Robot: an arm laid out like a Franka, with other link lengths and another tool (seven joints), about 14 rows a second.
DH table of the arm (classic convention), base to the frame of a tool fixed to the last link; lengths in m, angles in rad. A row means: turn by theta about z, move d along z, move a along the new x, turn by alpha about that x. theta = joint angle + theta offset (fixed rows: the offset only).
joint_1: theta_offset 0, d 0.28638, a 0, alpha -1.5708
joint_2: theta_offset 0, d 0, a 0, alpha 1.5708
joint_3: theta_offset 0, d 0.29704, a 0.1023, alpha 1.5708
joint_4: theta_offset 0, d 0, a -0.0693, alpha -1.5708
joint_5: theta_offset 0, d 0.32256, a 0, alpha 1.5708
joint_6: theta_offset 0, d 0, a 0.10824, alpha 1.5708
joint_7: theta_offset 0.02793, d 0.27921, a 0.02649, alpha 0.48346
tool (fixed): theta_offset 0, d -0.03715, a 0, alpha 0
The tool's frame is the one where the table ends.
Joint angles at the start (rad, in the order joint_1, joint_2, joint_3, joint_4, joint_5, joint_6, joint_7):
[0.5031 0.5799 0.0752 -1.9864 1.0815 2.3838 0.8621]
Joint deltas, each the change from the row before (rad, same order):
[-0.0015 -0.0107 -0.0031 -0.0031 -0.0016 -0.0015 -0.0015]
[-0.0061 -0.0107 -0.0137 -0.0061 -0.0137 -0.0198 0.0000]
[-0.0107 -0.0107 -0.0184 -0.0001 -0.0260 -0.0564 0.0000]
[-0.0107 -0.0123 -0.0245 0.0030 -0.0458 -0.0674 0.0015]
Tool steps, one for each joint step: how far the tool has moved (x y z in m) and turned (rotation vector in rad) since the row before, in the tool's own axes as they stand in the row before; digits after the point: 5 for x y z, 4 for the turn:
[-0.00130 -0.00421 -0.00363 0.0067 -0.0016 -0.0045]
[0.00482 -0.00312 -0.00757 -0.0058 0.0015 -0.0010]
[0.00294 -0.00028 -0.00995 -0.0295 -0.0140 0.0011]
[0.00498 -0.00018 -0.01349 -0.0410 -0.0112 -0.0107]

